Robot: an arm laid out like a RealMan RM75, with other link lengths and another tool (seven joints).
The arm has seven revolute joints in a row. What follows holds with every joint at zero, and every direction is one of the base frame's.
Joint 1 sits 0.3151 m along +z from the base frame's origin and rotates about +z.
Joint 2 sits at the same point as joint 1 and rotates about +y.
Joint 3 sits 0.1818 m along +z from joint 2 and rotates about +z.
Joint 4 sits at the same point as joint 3 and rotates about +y.
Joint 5 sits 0.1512 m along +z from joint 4 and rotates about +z.
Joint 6 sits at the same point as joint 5 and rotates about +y.
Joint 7 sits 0.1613 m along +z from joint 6 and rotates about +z.
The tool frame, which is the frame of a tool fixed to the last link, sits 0.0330 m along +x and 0.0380 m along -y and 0.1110 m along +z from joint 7; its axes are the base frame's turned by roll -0.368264, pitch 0.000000 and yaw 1.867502 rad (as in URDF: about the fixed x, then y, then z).
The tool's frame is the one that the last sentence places.
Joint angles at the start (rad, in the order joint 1, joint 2, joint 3, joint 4, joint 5, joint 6, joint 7):
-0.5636, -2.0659, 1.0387, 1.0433, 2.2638, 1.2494, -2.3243
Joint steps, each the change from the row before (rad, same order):
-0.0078, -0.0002, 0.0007, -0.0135, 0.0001, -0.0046, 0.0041
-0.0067, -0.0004, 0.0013, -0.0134, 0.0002, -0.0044, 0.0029
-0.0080, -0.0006, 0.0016, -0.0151, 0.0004, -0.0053, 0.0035
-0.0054, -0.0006, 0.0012, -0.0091, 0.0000, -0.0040, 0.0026
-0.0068, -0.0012, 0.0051, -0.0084, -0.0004, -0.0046, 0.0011
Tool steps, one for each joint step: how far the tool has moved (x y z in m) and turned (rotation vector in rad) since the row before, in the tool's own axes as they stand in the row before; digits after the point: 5 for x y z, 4 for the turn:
0.00107, -0.00084, 0.00183, -0.0020, 0.0033, 0.0031
0.00118, -0.00031, 0.00209, -0.0029, 0.0042, 0.0016
0.00137, -0.00054, 0.00233, -0.0032, 0.0043, 0.0025
0.00086, -0.00073, 0.00133, -0.0013, 0.0020, 0.0024
0.00179, -0.00153, 0.00165, -0.0019, 0.0027, 0.0055

